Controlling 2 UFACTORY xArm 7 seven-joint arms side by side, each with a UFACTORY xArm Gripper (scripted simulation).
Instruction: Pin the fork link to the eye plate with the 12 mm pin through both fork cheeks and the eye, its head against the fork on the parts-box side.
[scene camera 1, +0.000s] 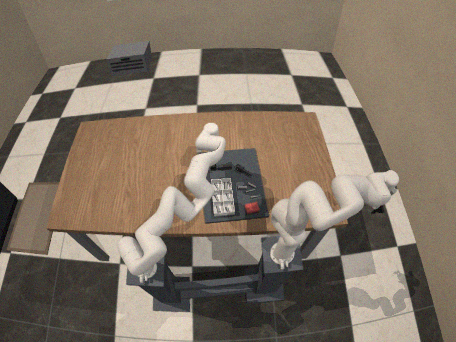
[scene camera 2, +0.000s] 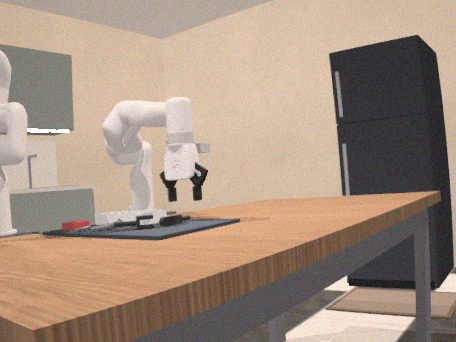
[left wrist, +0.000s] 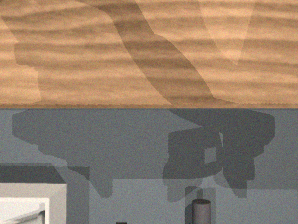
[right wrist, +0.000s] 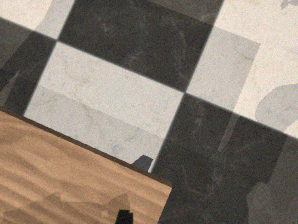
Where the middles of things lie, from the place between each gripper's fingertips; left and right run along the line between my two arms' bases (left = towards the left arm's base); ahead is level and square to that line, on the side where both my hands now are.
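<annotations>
I see my left gripper (scene camera 2: 185, 200) and the dark mat (scene camera 1: 246, 157), with the gripper 100 mm past the dark mat, 100 mm to the left of it and 70 mm above it. Counted from my right hand, the dark mat is 64 cm to the left, 37 cm ahead and 24 cm below.
</annotations>
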